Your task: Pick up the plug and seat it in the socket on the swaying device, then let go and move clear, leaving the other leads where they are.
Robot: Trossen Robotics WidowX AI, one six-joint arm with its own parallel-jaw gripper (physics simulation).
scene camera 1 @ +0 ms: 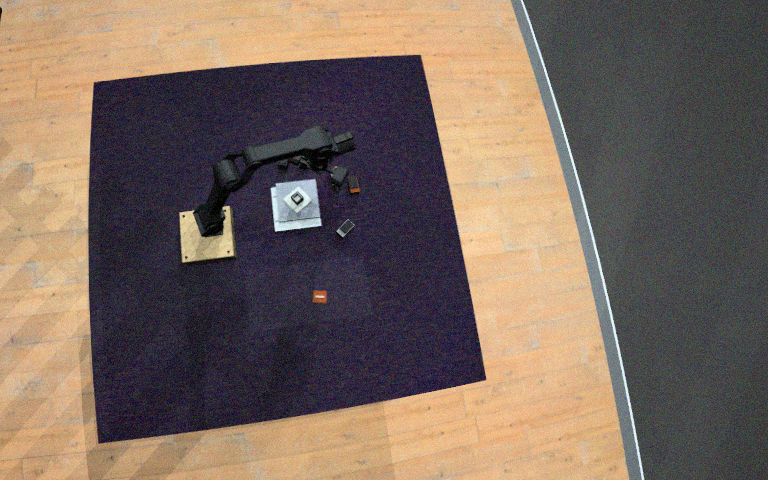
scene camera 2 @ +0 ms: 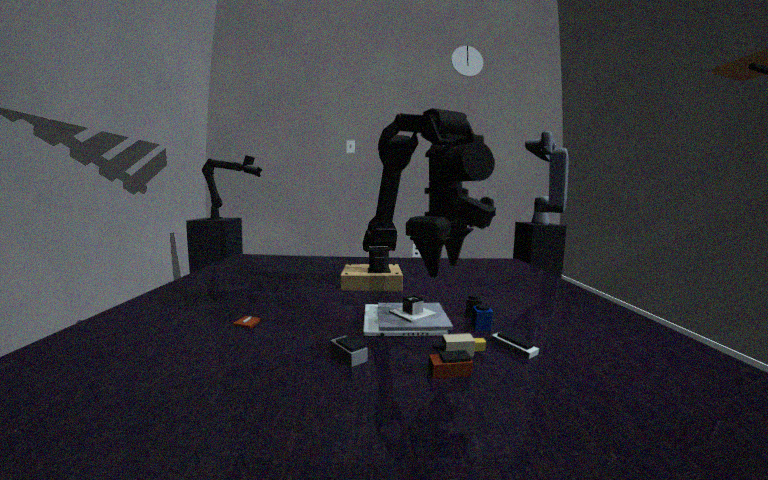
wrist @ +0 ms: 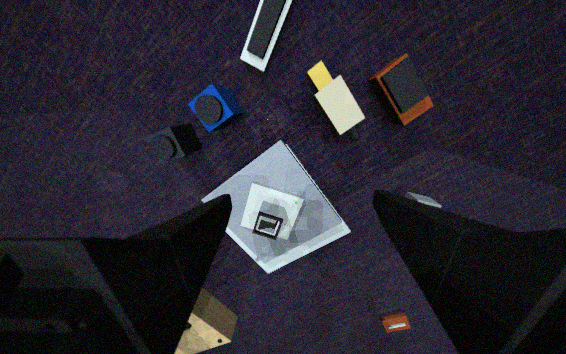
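The plug, a cream block (scene camera 2: pixel 459 343) (wrist: pixel 340 105) with a yellow tip (scene camera 2: pixel 480 344) (wrist: pixel 320 75), lies on the dark mat; in scene camera 1 the arm covers it. The device, a white plate (scene camera 1: pixel 304 207) (scene camera 2: pixel 427 312) (wrist: pixel 287 201) with a black-rimmed square socket (scene camera 1: pixel 292 198) (scene camera 2: pixel 412 306) (wrist: pixel 270 215), sits on a pale grey platform (scene camera 1: pixel 283 212) (scene camera 2: pixel 390 324) (wrist: pixel 280 160). The socket looks unoccupied in the wrist view. My gripper (scene camera 2: pixel 443 270) (wrist: pixel 301 198) is open and empty, pointing down high above the mat, with the plug beyond its fingertips in the wrist view.
A blue block (scene camera 2: pixel 482 318) (wrist: pixel 214 107) and black block (scene camera 2: pixel 472 305) (wrist: pixel 175 142) stand beyond the platform. A white-framed bar (scene camera 2: pixel 515 343) (wrist: pixel 267 30), orange block (scene camera 1: pixel 353 185) (scene camera 2: pixel 451 366) (wrist: pixel 405 90) and grey block (scene camera 1: pixel 345 228) (scene camera 2: pixel 350 349) lie around the plug. An orange square (scene camera 1: pixel 319 296) (scene camera 2: pixel 247 322) (wrist: pixel 396 322) lies apart.
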